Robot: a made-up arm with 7 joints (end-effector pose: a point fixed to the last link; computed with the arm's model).
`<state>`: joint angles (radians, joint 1 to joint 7).
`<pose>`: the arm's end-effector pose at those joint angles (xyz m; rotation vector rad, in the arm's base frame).
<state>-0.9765 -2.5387 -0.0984 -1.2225 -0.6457 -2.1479 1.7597</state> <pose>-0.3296 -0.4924 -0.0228 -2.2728 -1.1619 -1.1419</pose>
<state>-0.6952 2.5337 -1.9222 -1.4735 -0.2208 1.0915 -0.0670</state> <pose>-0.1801 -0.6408 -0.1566 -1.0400 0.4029 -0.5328</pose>
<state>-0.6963 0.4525 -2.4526 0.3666 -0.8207 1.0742 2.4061</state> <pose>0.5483 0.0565 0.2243 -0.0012 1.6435 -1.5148</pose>
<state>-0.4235 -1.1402 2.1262 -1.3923 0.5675 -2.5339 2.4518</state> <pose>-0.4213 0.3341 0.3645 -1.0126 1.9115 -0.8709</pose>
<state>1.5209 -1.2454 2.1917 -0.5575 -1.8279 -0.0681 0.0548</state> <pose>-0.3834 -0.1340 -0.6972 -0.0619 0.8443 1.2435</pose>
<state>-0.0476 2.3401 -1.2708 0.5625 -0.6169 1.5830 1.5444</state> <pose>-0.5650 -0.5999 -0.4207 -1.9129 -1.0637 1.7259</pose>
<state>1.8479 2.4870 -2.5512 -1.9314 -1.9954 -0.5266 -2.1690</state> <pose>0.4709 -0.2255 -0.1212 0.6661 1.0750 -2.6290</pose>
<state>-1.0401 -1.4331 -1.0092 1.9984 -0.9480 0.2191 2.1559</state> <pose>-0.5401 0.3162 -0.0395 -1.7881 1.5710 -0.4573</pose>
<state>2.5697 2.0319 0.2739 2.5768 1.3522 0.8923 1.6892</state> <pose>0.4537 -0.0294 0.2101 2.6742 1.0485 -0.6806</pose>
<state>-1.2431 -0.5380 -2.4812 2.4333 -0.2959 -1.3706 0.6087</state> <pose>0.2042 0.0729 0.1921 -1.8735 -0.5760 -0.4551</pose>
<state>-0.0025 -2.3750 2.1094 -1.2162 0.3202 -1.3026 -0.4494</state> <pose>-0.3076 -0.3262 -0.0894 -0.7375 -0.4597 1.1952</pose>
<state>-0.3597 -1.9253 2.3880 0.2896 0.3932 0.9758 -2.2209</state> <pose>-0.0873 -0.8899 0.6997 -0.9333 0.5765 2.3058</pose>
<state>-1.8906 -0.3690 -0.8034 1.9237 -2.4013 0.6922 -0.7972</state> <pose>-0.3047 -0.3794 0.5418 -0.1909 -1.8675 -2.1332</pose>
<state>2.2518 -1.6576 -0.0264 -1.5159 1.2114 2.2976 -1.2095</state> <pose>0.3732 -0.2393 -0.6046 -0.3622 0.3639 0.1733</pose>
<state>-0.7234 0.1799 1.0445 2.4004 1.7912 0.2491 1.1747</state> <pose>-0.5289 -0.0054 0.2045 -1.4569 0.6195 -0.5437</pose>
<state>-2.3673 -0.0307 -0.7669 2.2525 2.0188 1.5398 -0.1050</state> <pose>-0.1519 -0.3650 0.2910 -1.0787 0.4262 -0.7128</pose>
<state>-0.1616 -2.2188 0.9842 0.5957 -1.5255 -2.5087 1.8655</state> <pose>-0.0149 -0.3933 0.0915 0.1761 -1.1157 -2.2872</pose>
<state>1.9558 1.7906 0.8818 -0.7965 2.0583 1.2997 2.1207</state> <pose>0.4211 0.3036 0.6888 -0.1200 -0.0641 -1.7937</pose>
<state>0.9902 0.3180 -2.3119 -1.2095 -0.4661 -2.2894 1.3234</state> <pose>0.3167 0.1432 0.0360 0.2006 1.6540 -1.3197</pose>
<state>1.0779 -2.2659 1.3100 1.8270 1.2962 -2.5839 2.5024</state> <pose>0.4946 -0.7383 0.2834 1.4372 1.9213 -1.2854</pose>
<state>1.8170 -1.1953 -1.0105 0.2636 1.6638 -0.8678 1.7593</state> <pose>0.3174 0.3025 -0.2467 0.8045 -1.2043 0.8858</pose>
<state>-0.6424 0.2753 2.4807 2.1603 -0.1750 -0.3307 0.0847</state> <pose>-0.4666 -0.1299 0.7436 0.5722 1.5643 2.4422</pose>
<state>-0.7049 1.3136 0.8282 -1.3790 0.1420 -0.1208 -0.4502</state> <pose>-0.0025 0.1187 -0.2578 0.3455 -0.1012 -2.3768</pose>
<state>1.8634 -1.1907 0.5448 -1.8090 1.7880 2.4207 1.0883</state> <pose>0.3022 0.2208 -0.3339 -0.7182 -2.4744 -0.8111</pose>
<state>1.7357 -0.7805 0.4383 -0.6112 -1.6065 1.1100 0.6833</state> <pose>0.7381 -0.1199 -0.7001 -2.2584 0.2114 0.4643</pose>
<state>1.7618 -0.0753 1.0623 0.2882 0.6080 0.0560 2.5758</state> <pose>0.6947 0.2482 -0.3736 0.6816 1.7413 -0.3273</pose>
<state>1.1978 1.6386 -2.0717 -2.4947 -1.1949 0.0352 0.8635</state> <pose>0.2772 -0.0316 -0.1182 -2.0528 -1.5308 0.5684</pose>
